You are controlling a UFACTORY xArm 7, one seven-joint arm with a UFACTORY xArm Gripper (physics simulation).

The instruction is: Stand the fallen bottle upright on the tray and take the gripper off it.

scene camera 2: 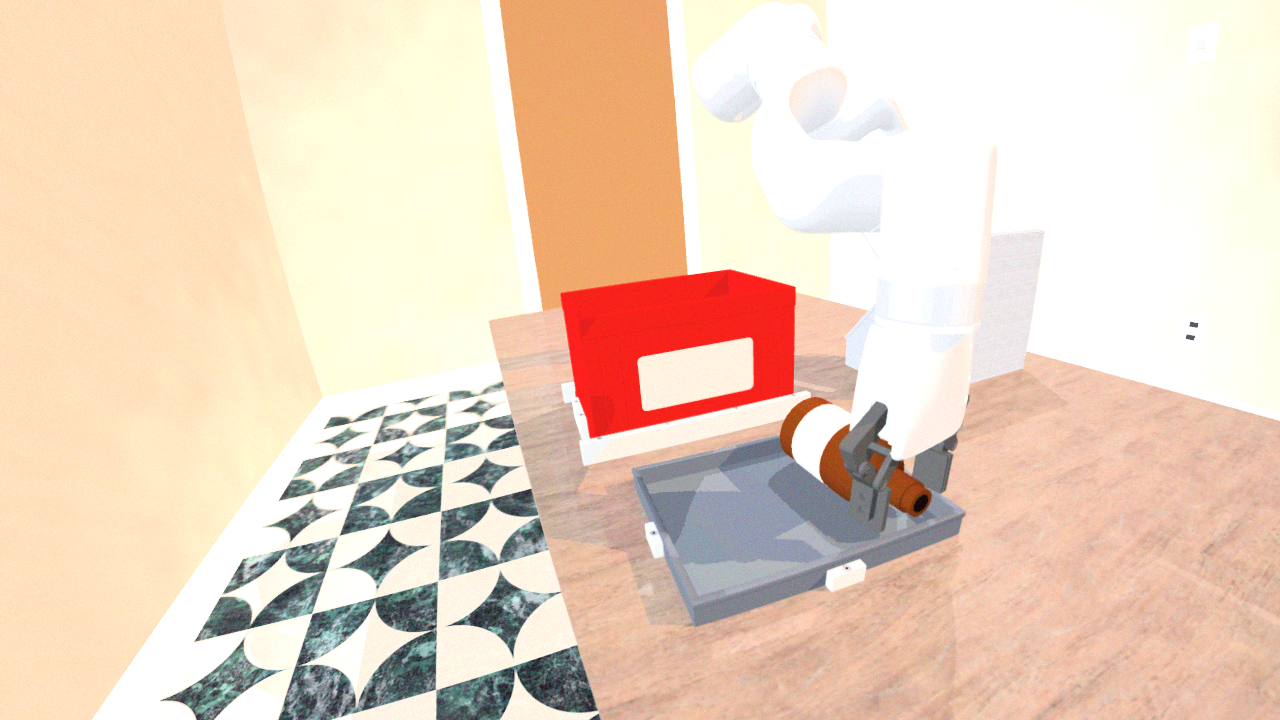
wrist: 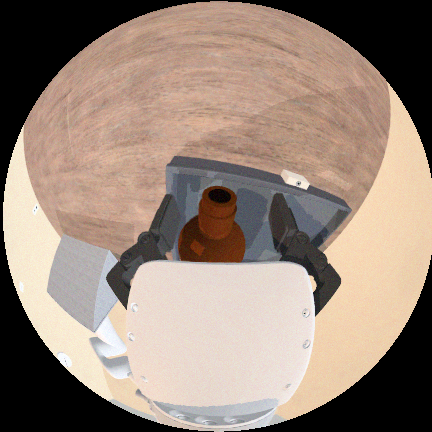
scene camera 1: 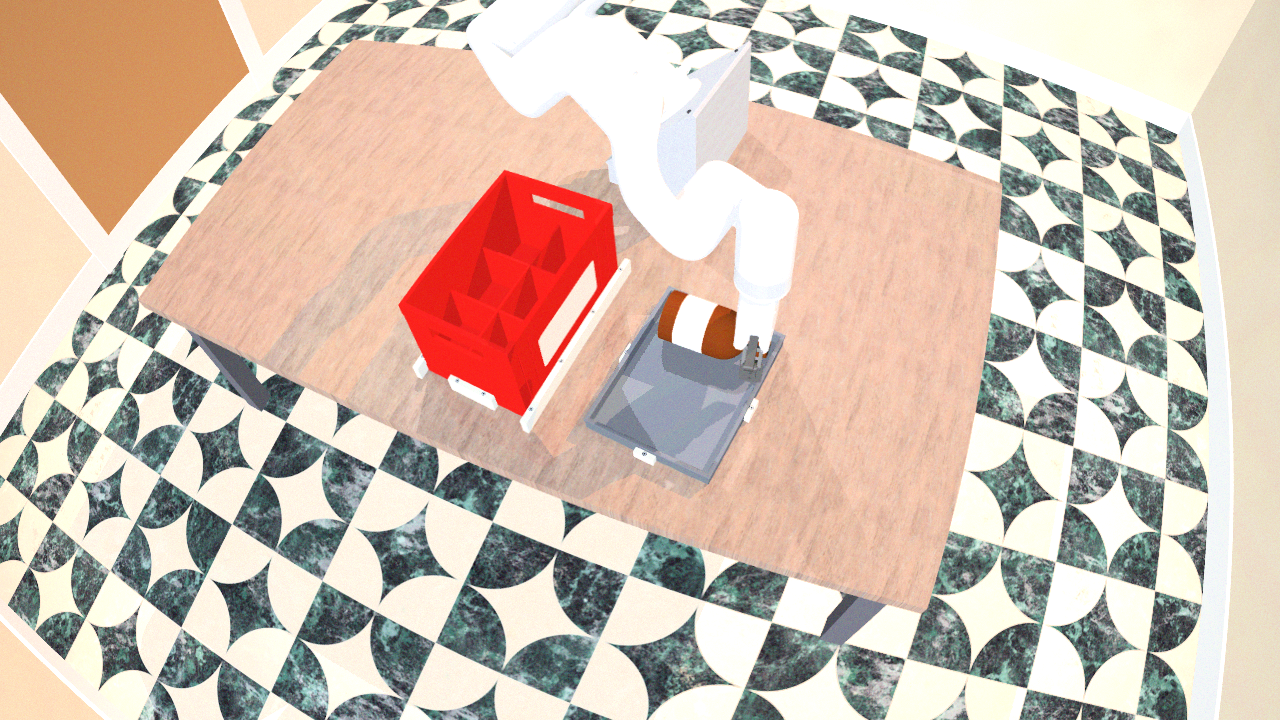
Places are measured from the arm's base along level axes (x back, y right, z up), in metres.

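Pixels of known places: gripper, fingertip midpoint: [scene camera 2: 898, 504] [wrist: 223, 204] [scene camera 1: 755, 352]; arm's base at its link origin: [wrist: 87, 295] [scene camera 1: 674, 104].
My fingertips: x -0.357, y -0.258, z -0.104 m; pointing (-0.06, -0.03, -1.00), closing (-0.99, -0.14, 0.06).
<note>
For each thing: its top centre in the pictures, then the offset to it from my fingertips. "pt": a spot on its surface instead.
- brown bottle at its top centre: [scene camera 2: 860, 426] [wrist: 210, 279] [scene camera 1: 718, 317] dz +0.046, dx +0.008, dy +0.060 m
- grey tray at its top centre: [scene camera 2: 783, 489] [scene camera 1: 688, 375] [wrist: 263, 245] dz -0.007, dx -0.066, dy +0.077 m
- red crate at its top centre: [scene camera 1: 504, 252] [scene camera 2: 668, 289] dz +0.143, dx -0.055, dy +0.347 m
- long white strip at a spot on its surface: [scene camera 2: 698, 428] [scene camera 1: 578, 346] pt dz -0.016, dx -0.073, dy +0.244 m
The brown bottle [scene camera 1: 696, 324] [scene camera 2: 816, 438] [wrist: 212, 247] with a white label lies on its side on the grey tray [scene camera 1: 666, 420] [scene camera 2: 733, 523] [wrist: 220, 169], along one side of it. Its neck points to the tray edge away from the red crate. My gripper [scene camera 1: 753, 365] [scene camera 2: 901, 501] [wrist: 223, 204] is open, pointing down over the tray. Its fingers stand wide on either side of the bottle's neck, with gaps; in the wrist view the neck is nearer the left finger. The gripper body hides the bottle's base in the wrist view.
A red crate [scene camera 1: 474, 362] [scene camera 2: 599, 385] with compartments stands beside the tray, with a long white strip [scene camera 1: 577, 344] [scene camera 2: 698, 428] between them. Small white blocks [scene camera 1: 644, 455] [scene camera 2: 844, 574] [wrist: 295, 179] sit against the tray's edges. A grey panel [scene camera 1: 723, 111] [scene camera 2: 1011, 308] [wrist: 77, 282] stands near the arm's base.
</note>
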